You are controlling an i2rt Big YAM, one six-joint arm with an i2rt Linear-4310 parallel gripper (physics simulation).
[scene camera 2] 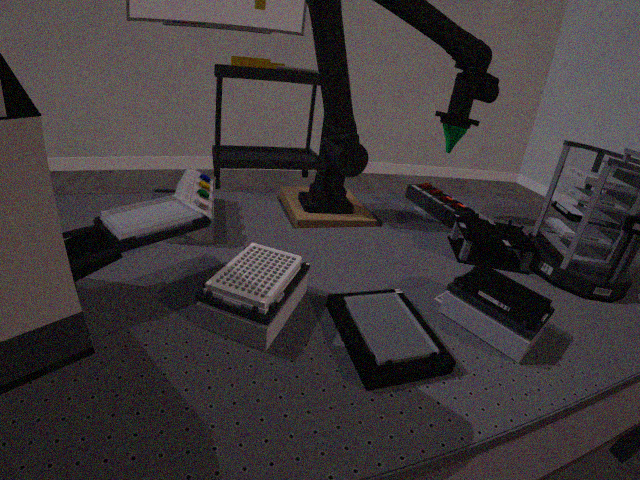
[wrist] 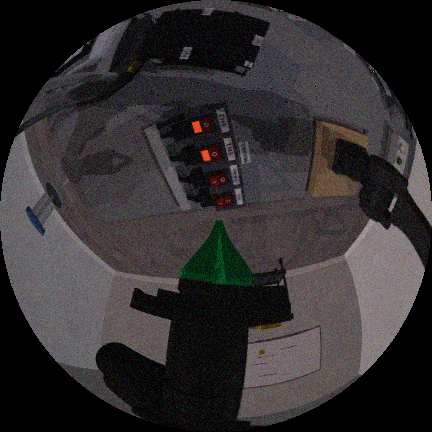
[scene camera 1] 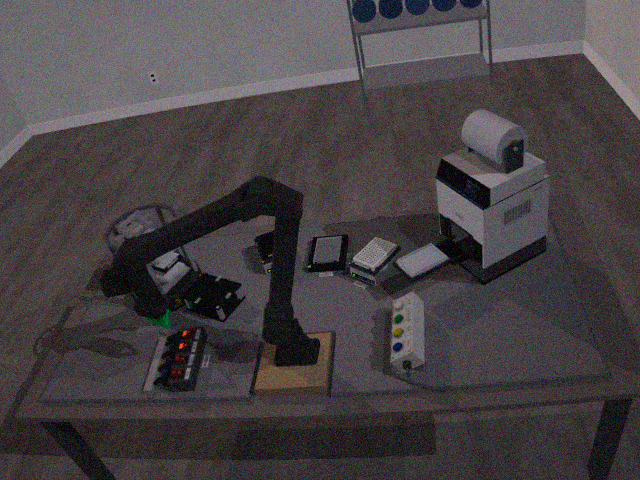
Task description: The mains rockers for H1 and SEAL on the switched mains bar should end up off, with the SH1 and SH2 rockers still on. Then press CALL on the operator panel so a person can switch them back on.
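Pixels of known places: gripper, fingertip midpoint: (scene camera 2: 447,152) (wrist: 217,223) (scene camera 1: 168,327); arm's base at its link origin: (scene camera 2: 325,205) (wrist: 348,157) (scene camera 1: 297,354).
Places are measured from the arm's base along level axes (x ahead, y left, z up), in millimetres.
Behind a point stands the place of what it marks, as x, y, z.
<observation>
The mains bar (scene camera 1: 193,364) @[-51, 292, 24] (scene camera 2: 431,205) @[9, 295, 11] (wrist: 167,167) @[-12, 431, 2] lies front left of the arm base. In the wrist view the SH2 rocker (wrist: 202,126) @[59, 342, 36] (scene camera 1: 185,333) @[59, 348, 35] and SH1 rocker (wrist: 210,154) @[11, 338, 36] (scene camera 1: 181,345) @[12, 346, 35] glow orange; the SEAL rocker (wrist: 218,179) @[-38, 332, 36] (scene camera 1: 179,358) @[-39, 335, 37] and H1 rocker (wrist: 225,201) @[-89, 325, 35] (scene camera 1: 176,372) @[-90, 328, 36] are dark red and unlit. My gripper (scene camera 1: 168,323) @[-25, 330, 150] (scene camera 2: 449,149) @[-25, 330, 150] (wrist: 217,223) @[-25, 330, 150] is shut, its green fingertips pointing down well above the bar, touching nothing. The operator panel (scene camera 1: 414,330) @[12, -326, 63] (scene camera 2: 187,187) @[73, -313, 67] stands right of the base, with white, green, yellow and blue buttons; the CALL label is unreadable.
A black holder (scene camera 1: 212,297) @[199, 296, 46] (wrist: 200,40) @[206, 321, 46] lies behind the bar, beside a round rack (scene camera 2: 551,186) @[216, 466, 152]. The arm stands on a wooden base (scene camera 1: 292,379) @[-91, 0, 4] (scene camera 2: 336,221) @[75, 7, -7]. Behind lie a black-framed plate (scene camera 1: 328,252) @[419, -42, 16], a white well plate (scene camera 1: 377,253) @[350, -212, 53] and a white instrument (scene camera 1: 516,222) @[315, -628, 158].
</observation>
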